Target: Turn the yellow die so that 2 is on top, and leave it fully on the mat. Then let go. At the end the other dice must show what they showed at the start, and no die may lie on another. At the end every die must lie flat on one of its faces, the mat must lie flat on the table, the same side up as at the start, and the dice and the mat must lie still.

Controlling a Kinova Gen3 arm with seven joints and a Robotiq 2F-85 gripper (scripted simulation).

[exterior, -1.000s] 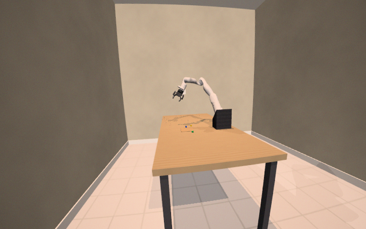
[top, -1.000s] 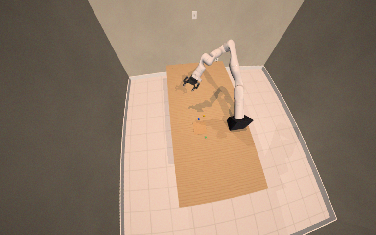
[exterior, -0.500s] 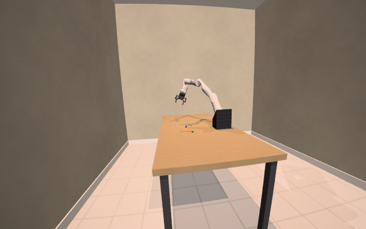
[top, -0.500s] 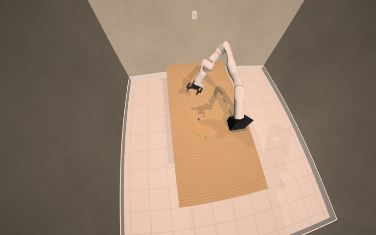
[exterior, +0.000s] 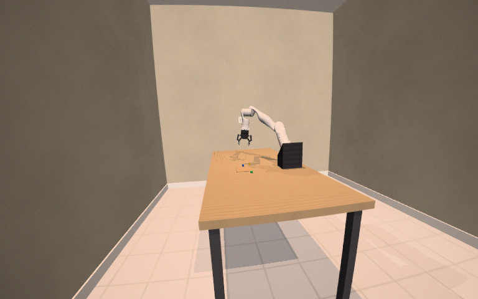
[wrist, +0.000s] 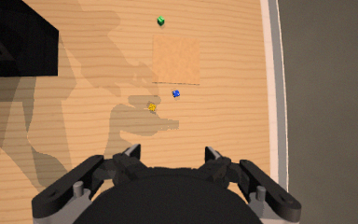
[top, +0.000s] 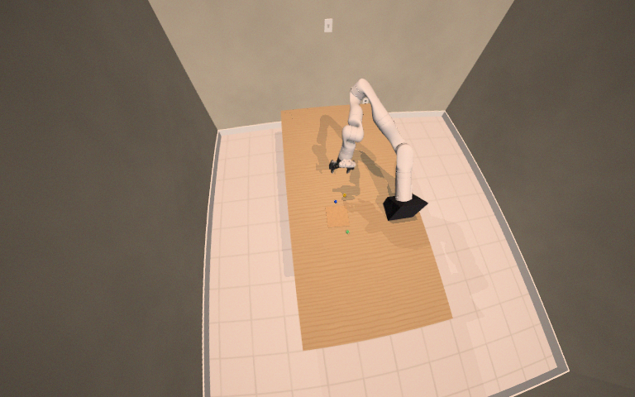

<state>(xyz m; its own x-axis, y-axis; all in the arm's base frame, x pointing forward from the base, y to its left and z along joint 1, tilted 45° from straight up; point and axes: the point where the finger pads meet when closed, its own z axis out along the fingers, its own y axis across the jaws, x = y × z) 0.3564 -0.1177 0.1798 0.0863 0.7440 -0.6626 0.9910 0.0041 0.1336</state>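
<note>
The yellow die is 180 mm below my hand, 70 mm to the left of it and 40 mm behind it. The rest, counted from my hand: green die (320 mm to the left, 180 mm below); then blue die (180 mm below, 110 mm to the left, 30 mm ahead); then tan mat (210 mm to the left, 190 mm below, 40 mm ahead).
</note>
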